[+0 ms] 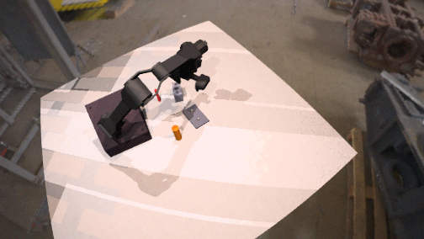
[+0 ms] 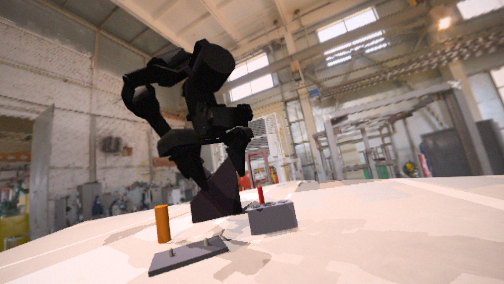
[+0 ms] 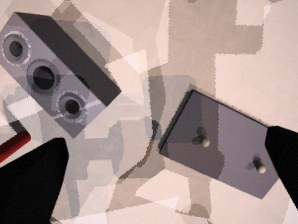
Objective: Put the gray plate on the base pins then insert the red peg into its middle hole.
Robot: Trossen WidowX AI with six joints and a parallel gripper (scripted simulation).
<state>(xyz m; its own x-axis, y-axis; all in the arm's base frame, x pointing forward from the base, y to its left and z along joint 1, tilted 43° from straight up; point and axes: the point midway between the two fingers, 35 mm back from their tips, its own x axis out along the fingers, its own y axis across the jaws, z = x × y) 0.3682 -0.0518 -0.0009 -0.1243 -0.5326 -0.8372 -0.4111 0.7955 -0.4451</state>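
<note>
Right now my gripper tip is 20 mm past the gray plate, 90 mm to the right of it and 80 mm above it. Round my gripper tip: red peg: 120 mm behind, 120 mm to the left, 70 mm below; orange cylinder: 150 mm behind, 120 mm to the right, 70 mm below; base: 30 mm behind, 80 mm to the right, 100 mm below.
</note>
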